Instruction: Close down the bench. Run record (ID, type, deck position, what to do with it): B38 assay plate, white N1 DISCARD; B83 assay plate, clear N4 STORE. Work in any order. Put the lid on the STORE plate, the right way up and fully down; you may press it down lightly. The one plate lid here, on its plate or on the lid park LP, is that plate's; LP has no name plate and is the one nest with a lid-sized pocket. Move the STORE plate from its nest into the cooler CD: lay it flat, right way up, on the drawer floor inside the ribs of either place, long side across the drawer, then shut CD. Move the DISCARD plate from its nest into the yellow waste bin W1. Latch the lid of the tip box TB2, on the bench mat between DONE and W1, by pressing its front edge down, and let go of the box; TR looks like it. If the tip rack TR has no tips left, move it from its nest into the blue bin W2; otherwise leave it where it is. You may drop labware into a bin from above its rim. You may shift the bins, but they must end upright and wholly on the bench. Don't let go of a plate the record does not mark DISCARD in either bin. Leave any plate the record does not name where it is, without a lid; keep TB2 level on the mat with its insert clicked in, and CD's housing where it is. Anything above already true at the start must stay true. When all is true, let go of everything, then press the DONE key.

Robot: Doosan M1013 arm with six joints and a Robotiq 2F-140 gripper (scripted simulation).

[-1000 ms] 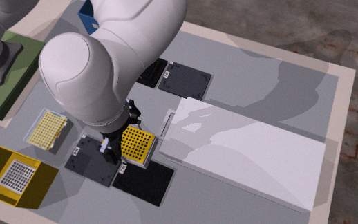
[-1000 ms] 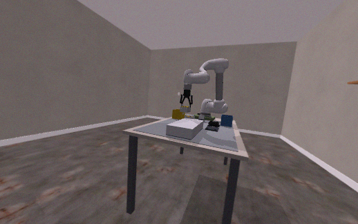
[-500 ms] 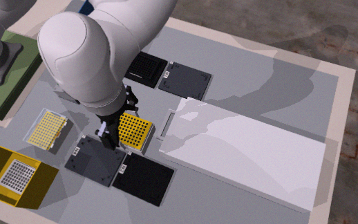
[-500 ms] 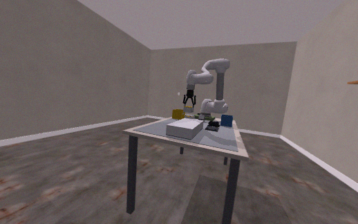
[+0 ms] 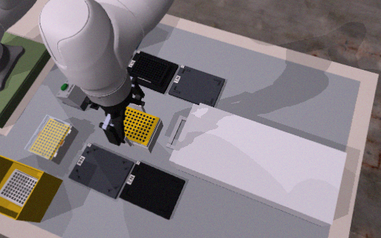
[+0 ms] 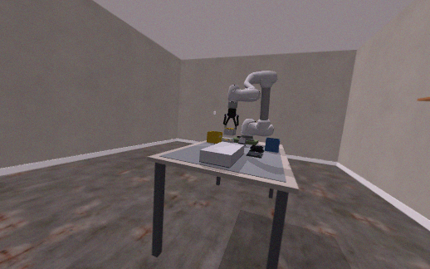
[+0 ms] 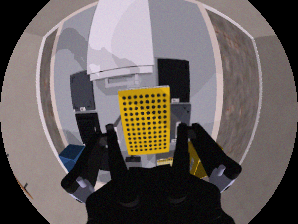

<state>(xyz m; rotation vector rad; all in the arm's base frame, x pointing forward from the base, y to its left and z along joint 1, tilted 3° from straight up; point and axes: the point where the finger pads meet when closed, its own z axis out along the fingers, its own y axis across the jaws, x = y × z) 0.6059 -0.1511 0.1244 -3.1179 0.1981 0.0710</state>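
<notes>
My gripper is now 22 cm past the blue bin W2, 42 cm to the right of it and 15 cm above it. The rest, counted from my hand: yellow tip rack (1 cm behind, 1 cm below); flat grey lid (20 cm ahead, 4 cm to the left, 16 cm below); clear assay plate (20 cm ahead, 4 cm to the left, 17 cm below).
</notes>
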